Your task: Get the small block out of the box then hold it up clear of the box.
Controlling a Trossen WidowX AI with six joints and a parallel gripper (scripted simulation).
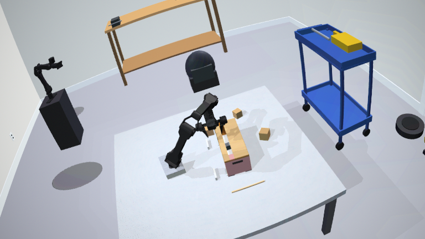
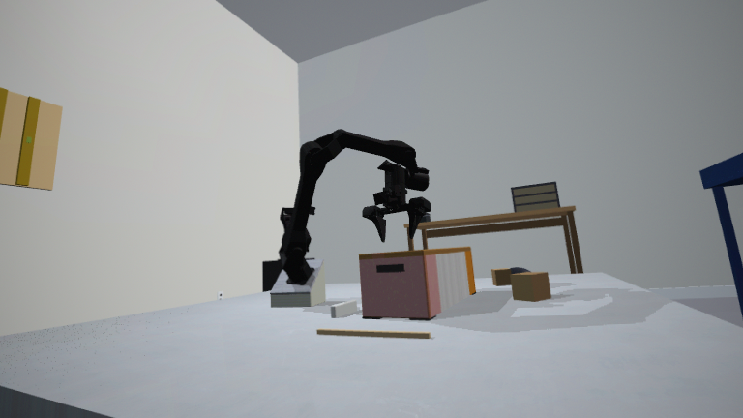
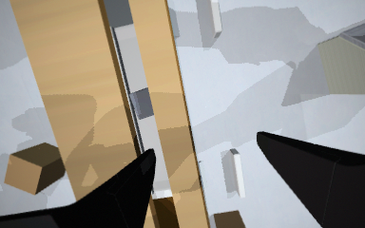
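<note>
My gripper tip is 40 mm short of the box, 30 mm to the left of it and 100 mm above it. Also, from my gripper tip: thin wooden stick: 80 mm ahead, 350 mm to the right, 160 mm below; then grey block: 50 mm ahead, 40 mm to the right, 70 mm below.
</note>
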